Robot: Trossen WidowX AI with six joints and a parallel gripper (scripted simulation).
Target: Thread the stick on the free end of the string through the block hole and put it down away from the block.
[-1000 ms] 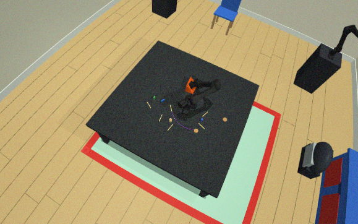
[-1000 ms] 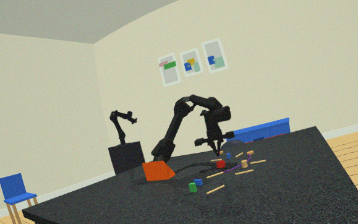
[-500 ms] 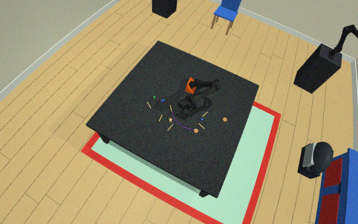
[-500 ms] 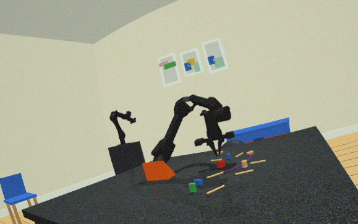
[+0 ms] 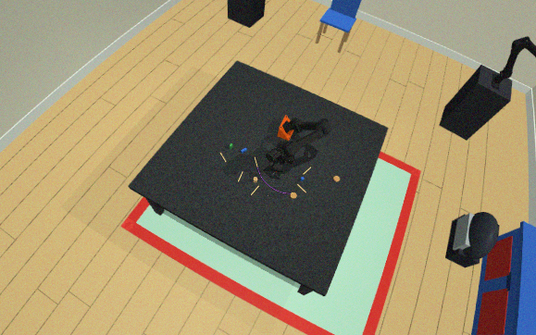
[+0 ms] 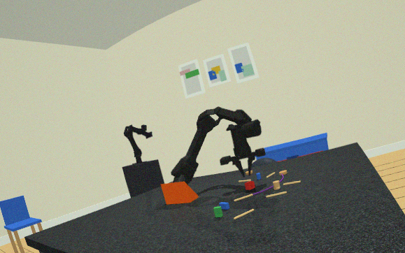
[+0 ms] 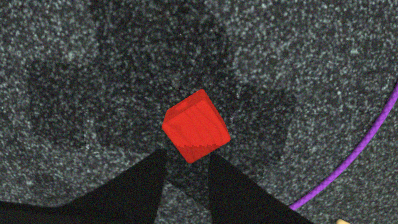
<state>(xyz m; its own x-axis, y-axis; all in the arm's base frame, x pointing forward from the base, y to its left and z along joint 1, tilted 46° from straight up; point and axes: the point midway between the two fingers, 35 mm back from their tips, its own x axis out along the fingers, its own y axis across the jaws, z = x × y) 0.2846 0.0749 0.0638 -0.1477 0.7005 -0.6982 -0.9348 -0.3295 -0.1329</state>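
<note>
Now: gripper tip 40 mm above the red block. The rest, counted from my gripper tip: tan wooden block: 150 mm ahead, 70 mm to the right, 40 mm below; green cylinder: 330 mm to the right, 40 mm below, 30 mm ahead.
</note>
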